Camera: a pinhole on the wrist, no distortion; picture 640 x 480 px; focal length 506.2 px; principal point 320.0 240.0 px. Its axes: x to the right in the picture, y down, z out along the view. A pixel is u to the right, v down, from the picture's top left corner.
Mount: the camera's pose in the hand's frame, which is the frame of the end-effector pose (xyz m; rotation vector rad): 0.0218 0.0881 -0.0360 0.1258 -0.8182 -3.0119
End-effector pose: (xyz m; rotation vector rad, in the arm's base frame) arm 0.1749 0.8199 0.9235 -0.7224 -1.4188 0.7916
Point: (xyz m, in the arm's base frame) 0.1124 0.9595 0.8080
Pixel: 156 110
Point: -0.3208 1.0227 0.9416
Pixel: outside the picture
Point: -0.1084 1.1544 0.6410
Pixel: 162 64
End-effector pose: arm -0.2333 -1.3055 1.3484 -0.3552 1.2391 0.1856
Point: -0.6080 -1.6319 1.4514
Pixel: behind the camera
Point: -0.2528 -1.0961 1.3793
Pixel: 512 101
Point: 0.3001 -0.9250 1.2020
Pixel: 34 428
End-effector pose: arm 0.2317 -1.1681 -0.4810 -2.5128 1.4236 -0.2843
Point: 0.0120 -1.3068 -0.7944
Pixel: 322 112
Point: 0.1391 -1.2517 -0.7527
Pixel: 297 305
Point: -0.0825 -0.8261 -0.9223
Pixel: outside the picture
